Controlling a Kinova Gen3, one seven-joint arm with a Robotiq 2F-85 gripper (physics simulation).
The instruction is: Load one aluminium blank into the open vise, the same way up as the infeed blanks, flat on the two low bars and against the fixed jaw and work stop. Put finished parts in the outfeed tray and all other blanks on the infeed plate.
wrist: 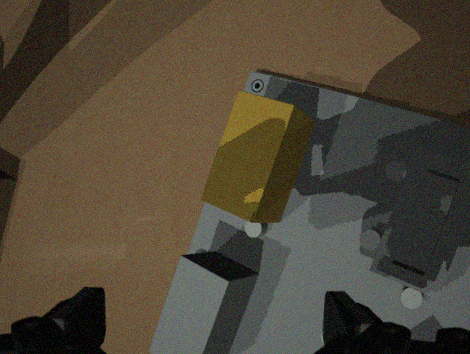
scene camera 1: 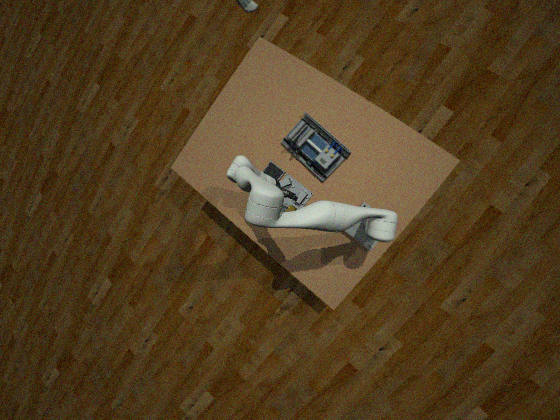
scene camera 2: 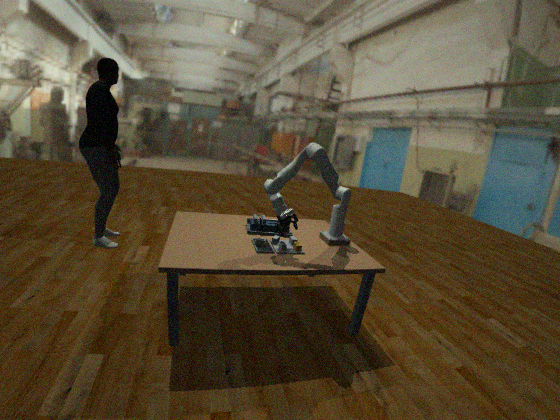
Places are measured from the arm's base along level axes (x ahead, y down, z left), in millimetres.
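Pixels of known places: gripper, fingertip midpoint: (wrist: 214, 315) (scene camera 1: 289, 196) (scene camera 2: 290, 233); arm's base, link origin: (scene camera 2: 334, 234).
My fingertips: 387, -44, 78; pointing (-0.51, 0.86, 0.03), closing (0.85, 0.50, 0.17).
Ahead of a thing's pixels: the offset from my fingertips to its top centre, as dx, dy, dz. "*": to the spot under its first point. Level surfaces: height alone.
The infeed plate @[+20, +77, +13] (scene camera 1: 299, 189) (wrist: 335, 240) carries a yellow block @[-22, +41, +66] (scene camera 1: 291, 208) (scene camera 2: 298, 247) (wrist: 245, 155) near one corner. A plain grey block @[-38, +41, -24] (wrist: 192, 305) stands beyond it along the same edge, partly cut off by the wrist view's lower border. A flat grey part with dark slots @[+66, +42, +51] (wrist: 412, 227) lies in shadow at the right. My gripper (scene camera 2: 291, 227) (wrist: 214, 315) is open and empty above the plate, with the grey block below and between its fingertips in the wrist view. The vise @[+27, -14, -271] (scene camera 1: 317, 147) (scene camera 2: 262, 226) stands behind the plate; its jaw details are too small to read.
The dark outfeed tray (scene camera 1: 273, 171) (scene camera 2: 261, 245) lies beside the infeed plate. Small round pegs @[* -23, +69, +28] (wrist: 253, 229) rise from the plate. My arm (scene camera 1: 325, 216) (scene camera 2: 327, 165) spans above the table @[dy +85] (scene camera 1: 390, 135) from its base (scene camera 2: 334, 238). A person (scene camera 2: 102, 120) stands beyond the table's left side.
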